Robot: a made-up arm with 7 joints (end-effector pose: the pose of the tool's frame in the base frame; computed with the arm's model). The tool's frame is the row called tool. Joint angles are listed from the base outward.
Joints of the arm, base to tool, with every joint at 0 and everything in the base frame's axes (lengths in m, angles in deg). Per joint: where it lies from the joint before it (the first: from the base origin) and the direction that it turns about. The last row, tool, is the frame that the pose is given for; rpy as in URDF.
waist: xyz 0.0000 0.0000 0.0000 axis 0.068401 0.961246 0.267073
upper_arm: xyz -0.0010 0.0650 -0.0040 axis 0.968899 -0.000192 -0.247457
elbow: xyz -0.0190 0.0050 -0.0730 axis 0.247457 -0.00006 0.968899
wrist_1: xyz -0.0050 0.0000 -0.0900 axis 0.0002 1 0.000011
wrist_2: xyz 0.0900 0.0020 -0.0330 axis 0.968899 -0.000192 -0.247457
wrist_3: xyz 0.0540 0.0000 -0.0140 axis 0.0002 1 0.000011
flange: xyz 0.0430 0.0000 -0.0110 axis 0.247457 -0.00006 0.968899
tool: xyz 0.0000 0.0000 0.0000 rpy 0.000 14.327 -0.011
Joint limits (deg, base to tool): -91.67..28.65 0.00..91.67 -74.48..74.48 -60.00..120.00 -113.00..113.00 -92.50..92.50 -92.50..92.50
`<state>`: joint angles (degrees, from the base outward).
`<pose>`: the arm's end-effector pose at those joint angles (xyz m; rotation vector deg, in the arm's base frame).
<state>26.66 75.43 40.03 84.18 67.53 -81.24 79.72</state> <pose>-0.0536 0.3769 -0.0773 90.86 0.61 20.37</pose>
Working (the frame after each row of the table, in the pose's form):
after waist: 0.0000 0.0000 0.0000 1.82 25.63 7.12
after upper_arm: -0.0100 0.0644 0.0006 69.06 26.61 -28.58
after elbow: -0.0277 0.1376 -0.0057 82.35 -0.33 2.63
after wrist_1: -0.0348 0.2266 -0.0179 64.08 67.85 61.70
after wrist_2: -0.0608 0.3182 -0.0290 96.67 112.38 4.96
after wrist_3: -0.0704 0.3727 -0.0364 63.86 48.28 -49.32
after flange: -0.0536 0.3769 -0.0773 92.86 -10.42 8.90

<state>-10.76 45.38 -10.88 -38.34 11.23 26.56 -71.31</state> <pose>0.1822 0.0869 -0.0827 51.58 26.44 -79.82</pose>
Working (the frame after each row of the table, in the pose's form):
after waist: 0.0000 0.0000 0.0000 -0.74 -10.34 -2.87
after upper_arm: 0.0031 0.0649 -0.0047 44.15 -10.98 -9.95
after elbow: 0.0022 0.1218 -0.0544 42.47 -6.65 -20.12
after wrist_1: 0.0179 0.1812 -0.1204 34.33 -42.76 -33.77
after wrist_2: 0.0968 0.1312 -0.0988 45.51 -45.55 -32.47
after wrist_3: 0.1395 0.0988 -0.0833 50.58 -21.09 -20.67
after flange: 0.1822 0.0869 -0.0827 40.89 15.54 -84.93

